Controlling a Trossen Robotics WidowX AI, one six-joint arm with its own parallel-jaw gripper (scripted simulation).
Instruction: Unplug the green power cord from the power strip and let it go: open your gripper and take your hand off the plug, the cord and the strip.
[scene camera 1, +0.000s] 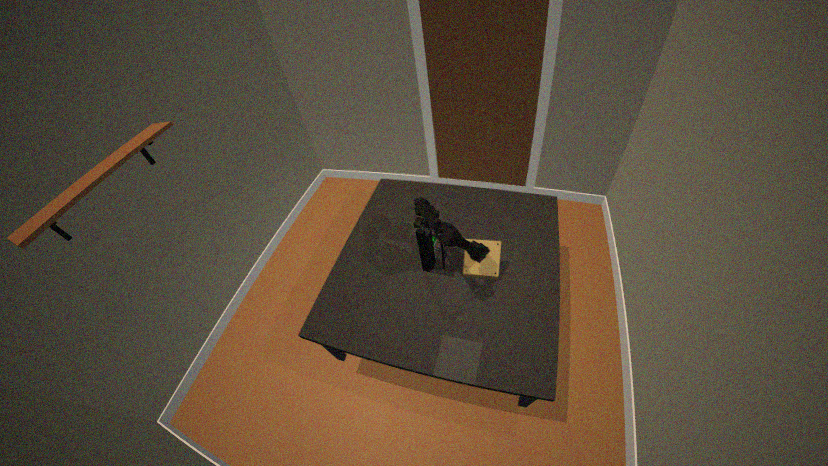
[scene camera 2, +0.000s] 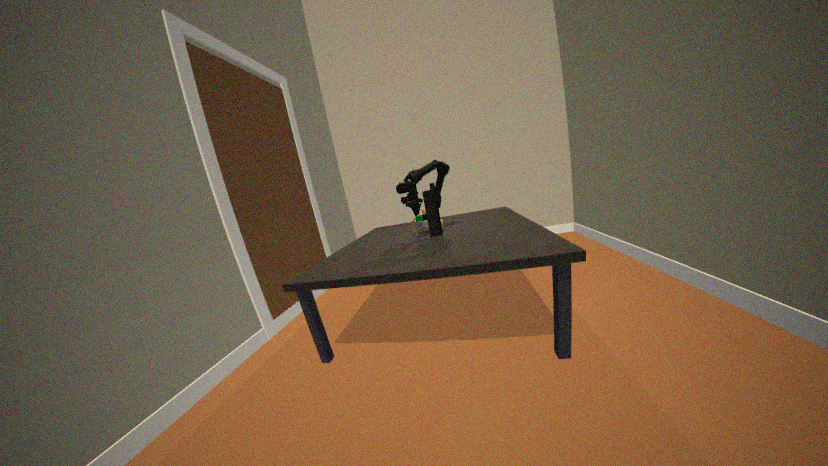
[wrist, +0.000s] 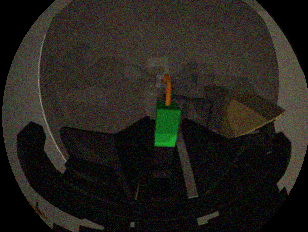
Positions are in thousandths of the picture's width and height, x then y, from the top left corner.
Note:
In view: the gripper (wrist: 541, 524) and a green plug (wrist: 541, 558).

